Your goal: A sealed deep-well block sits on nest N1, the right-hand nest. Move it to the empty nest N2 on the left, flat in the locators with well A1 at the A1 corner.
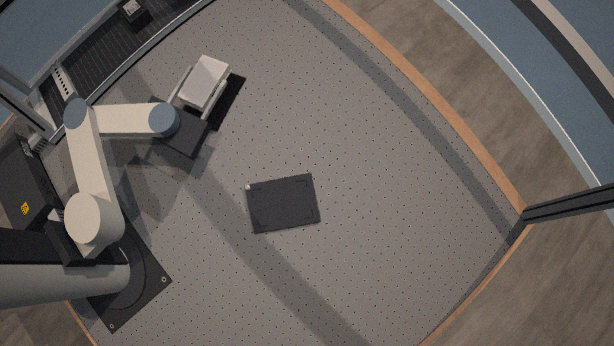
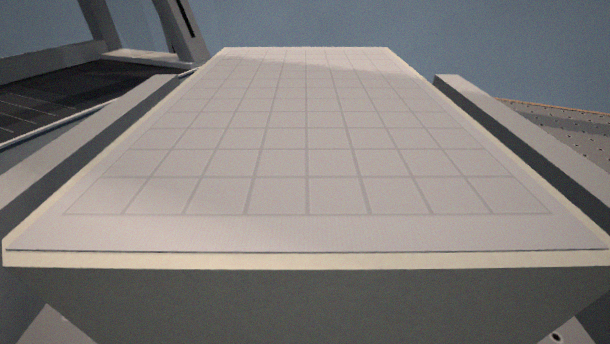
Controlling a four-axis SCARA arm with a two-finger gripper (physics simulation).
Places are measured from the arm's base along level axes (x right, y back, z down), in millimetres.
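Where they show: gripper, fingertip midpoint: (image 1: 208, 73) (image 2: 306, 98); arm's base, link origin: (image 1: 112, 267).
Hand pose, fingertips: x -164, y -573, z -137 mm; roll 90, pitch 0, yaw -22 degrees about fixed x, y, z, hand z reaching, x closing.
Observation:
Each offset is from my fingertips to the top centre of the thing. "pt": to the spot under its first point. Level surfaces: height alone.
The sealed deep-well block @(dx +9, dy +21, dz -12 mm) (image 1: 200, 86) (image 2: 305, 162) is white with a gridded seal on top. My gripper (image 1: 207, 78) (image 2: 306, 98) is shut on it, one grey finger along each long side. It holds the block over the left nest N2 @(dx +9, dy +16, dz +109 mm) (image 1: 231, 90), a dark plate at the back left; only the plate's right strip shows beside the block. I cannot tell whether the block touches the nest. The right nest N1 @(dx +347, dy +58, dz +109 mm) (image 1: 283, 202), a dark plate with corner locators and a small white mark at one corner, lies bare in the middle of the table.
The arm's base (image 1: 115, 275) stands at the front left, with a dark cabinet @(pt dx -213, dy +675, dz +10 mm) (image 1: 19, 185) beside it. A slatted dark deck @(dz +75 mm) (image 1: 102, 47) (image 2: 45, 93) and frame posts (image 2: 181, 29) run just behind N2. A dark beam (image 1: 567, 202) crosses the table's right edge.

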